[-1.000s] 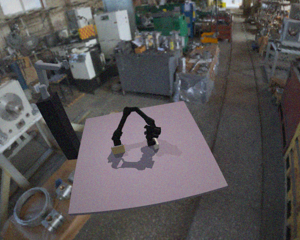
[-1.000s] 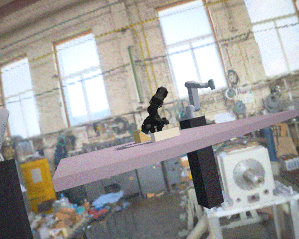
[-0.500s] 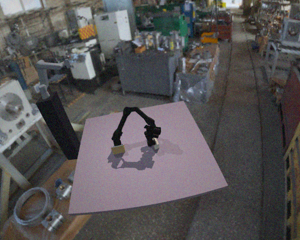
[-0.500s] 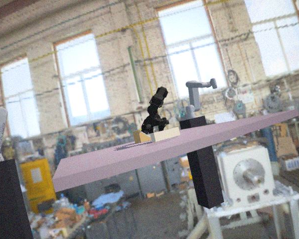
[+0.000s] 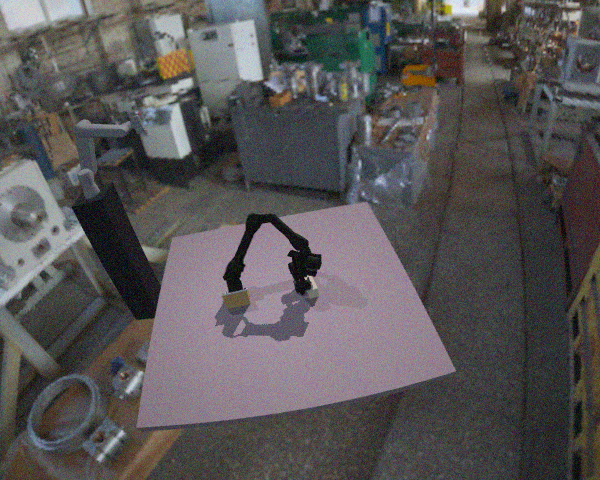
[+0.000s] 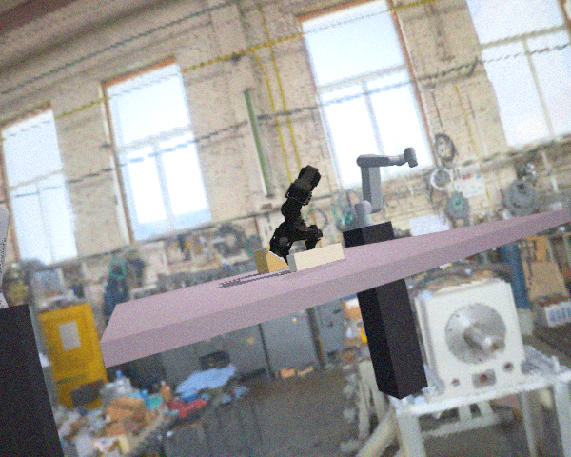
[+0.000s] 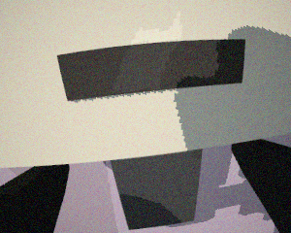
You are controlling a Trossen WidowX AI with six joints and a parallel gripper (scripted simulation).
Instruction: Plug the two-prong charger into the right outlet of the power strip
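Now: the black two-prong charger 20 mm ahead of my gripper tip and 10 mm above it.
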